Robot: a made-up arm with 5 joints. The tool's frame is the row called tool. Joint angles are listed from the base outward.
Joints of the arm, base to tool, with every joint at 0 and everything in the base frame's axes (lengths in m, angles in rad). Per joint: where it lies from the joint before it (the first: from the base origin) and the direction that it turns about. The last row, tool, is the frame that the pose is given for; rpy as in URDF.
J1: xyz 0.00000 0.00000 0.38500 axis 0 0 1
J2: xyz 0.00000 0.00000 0.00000 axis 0 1 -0.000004
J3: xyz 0.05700 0.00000 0.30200 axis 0 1 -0.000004
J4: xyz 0.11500 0.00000 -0.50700 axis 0 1 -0.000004
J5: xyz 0.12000 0.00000 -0.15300 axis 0 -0.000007 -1
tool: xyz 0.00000 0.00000 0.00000 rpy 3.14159 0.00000 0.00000
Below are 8 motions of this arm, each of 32 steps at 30 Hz.
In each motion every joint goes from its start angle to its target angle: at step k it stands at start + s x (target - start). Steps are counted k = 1, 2, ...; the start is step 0. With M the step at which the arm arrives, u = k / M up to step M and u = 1 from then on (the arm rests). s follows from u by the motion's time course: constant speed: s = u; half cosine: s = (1 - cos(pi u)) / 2; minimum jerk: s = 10 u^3 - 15 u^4 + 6 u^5.
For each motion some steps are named. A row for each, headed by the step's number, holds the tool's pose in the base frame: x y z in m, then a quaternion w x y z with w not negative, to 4 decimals.
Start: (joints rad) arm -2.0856 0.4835 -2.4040 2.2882 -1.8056
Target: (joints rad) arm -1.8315 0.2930 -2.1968 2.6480 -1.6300
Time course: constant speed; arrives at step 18
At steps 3, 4, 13, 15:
3: -0.3031 -0.5931 0.7232 0.2014 -0.9682 0.1300 -0.0710
4: -0.2919 -0.5916 0.7238 0.2119 -0.9663 0.1276 -0.0719
13: -0.1956 -0.5686 0.7319 0.3068 -0.9434 0.1058 -0.0685
15: -0.1755 -0.5612 0.7342 0.3278 -0.9371 0.1009 -0.0650

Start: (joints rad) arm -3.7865 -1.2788 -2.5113 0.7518 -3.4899
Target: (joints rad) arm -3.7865 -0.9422 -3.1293 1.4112 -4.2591
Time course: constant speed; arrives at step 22
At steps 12, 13, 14, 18, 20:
12: 0.6029 -0.4535 1.0261 0.6413 -0.1538 -0.0095 0.7516
13: 0.6008 -0.4519 1.0252 0.6535 -0.1621 -0.0128 0.7393
14: 0.5986 -0.4503 1.0242 0.6653 -0.1703 -0.0165 0.7267
18: 0.5885 -0.4427 1.0186 0.7098 -0.2020 -0.0339 0.6740
20: 0.5827 -0.4383 1.0150 0.7302 -0.2171 -0.0443 0.6463

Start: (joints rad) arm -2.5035 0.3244 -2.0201 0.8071 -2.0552
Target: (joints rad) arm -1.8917 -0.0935 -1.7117 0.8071 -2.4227
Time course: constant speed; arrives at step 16
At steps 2, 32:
2: -0.6170 -0.5352 0.8438 0.3353 0.8880 -0.1460 -0.2786
32: -0.2172 -0.6534 0.9386 0.3986 0.8473 0.2304 -0.2648

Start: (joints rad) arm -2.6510 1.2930 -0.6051 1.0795 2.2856
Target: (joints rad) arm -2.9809 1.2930 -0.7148 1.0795 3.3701
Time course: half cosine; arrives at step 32
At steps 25, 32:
25: 0.0440 0.0088 -0.1764 0.1121 -0.6704 -0.0311 -0.7328
32: 0.0371 0.0060 -0.1807 0.1426 -0.6753 0.0229 -0.7232

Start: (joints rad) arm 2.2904 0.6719 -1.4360 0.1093 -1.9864
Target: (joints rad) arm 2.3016 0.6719 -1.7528 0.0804 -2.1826
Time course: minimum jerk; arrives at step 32
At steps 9, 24, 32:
9: -0.5738 0.6527 0.2796 0.0477 0.5161 -0.7843 -0.3409
24: -0.6156 0.6883 0.4439 0.0320 0.5436 -0.6995 -0.4628
32: -0.6192 0.6908 0.4672 0.0285 0.5458 -0.6871 -0.4788

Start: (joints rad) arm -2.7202 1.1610 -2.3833 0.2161 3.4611
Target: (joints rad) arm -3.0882 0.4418 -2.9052 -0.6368 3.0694
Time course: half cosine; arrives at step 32
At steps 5, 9, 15, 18, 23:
5: -0.9261 -0.3912 0.4818 0.1826 0.8435 0.0436 -0.5032
9: -0.9169 -0.3390 0.6347 0.1897 0.7673 0.0408 -0.6112
15: -0.8046 -0.2101 0.9319 0.1638 0.5600 0.0316 -0.8115
18: -0.6962 -0.1422 1.0620 0.1292 0.4271 0.0248 -0.8946
23: -0.4894 -0.0593 1.2002 0.0587 0.2101 0.0128 -0.9758

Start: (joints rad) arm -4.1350 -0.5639 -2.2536 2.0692 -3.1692
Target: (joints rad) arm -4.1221 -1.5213 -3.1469 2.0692 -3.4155
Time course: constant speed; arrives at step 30
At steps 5, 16, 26, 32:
5: 0.0394 -0.0603 1.1871 0.2548 -0.7734 0.3844 0.4350
16: 0.2812 -0.4252 1.0512 0.4134 -0.5920 0.2600 0.6411
26: 0.4340 -0.6503 0.7225 0.5301 -0.3584 0.1393 0.7558
32: 0.4643 -0.6930 0.5574 0.5654 -0.2514 0.0927 0.7801

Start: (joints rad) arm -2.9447 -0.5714 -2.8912 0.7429 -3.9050
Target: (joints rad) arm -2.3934 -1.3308 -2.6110 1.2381 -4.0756
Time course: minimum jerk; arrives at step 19
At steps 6, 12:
6: 0.4852 0.1494 1.2591 0.2401 -0.1801 -0.1096 0.9476
12: 0.5764 0.3964 1.0792 0.1394 -0.1580 -0.1460 0.9666

